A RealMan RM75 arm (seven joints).
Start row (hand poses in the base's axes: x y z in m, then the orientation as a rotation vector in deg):
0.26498, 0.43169, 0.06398, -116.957, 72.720, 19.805
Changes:
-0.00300, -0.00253, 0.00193, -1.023, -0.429, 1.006
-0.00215, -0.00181, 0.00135, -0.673, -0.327, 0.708
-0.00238, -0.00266, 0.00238, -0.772, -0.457, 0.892
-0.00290, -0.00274, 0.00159, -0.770, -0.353, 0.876
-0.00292, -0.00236, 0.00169, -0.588, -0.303, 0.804
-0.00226, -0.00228, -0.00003, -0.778, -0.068, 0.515
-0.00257, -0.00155, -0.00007, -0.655, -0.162, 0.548
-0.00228, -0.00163, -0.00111, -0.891, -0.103, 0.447
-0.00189, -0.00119, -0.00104, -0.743, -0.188, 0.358
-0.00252, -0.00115, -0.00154, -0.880, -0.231, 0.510
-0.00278, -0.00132, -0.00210, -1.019, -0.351, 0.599
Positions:
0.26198, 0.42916, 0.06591, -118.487, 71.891, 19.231
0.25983, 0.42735, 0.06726, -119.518, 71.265, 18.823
0.25745, 0.42469, 0.06964, -120.744, 70.409, 18.298
0.25455, 0.42195, 0.07123, -121.960, 69.618, 17.877
0.25163, 0.41959, 0.07292, -122.972, 68.848, 17.575
0.24937, 0.41731, 0.07289, -123.973, 68.579, 17.303
0.24680, 0.41576, 0.07282, -124.881, 68.170, 17.004
0.24452, 0.41413, 0.07171, -125.930, 67.987, 16.600
0.24263, 0.41294, 0.07067, -126.784, 67.791, 16.138
0.24011, 0.41179, 0.06913, -127.848, 67.456, 15.613
0.23733, 0.41047, 0.06703, -129.073, 67.007, 14.907

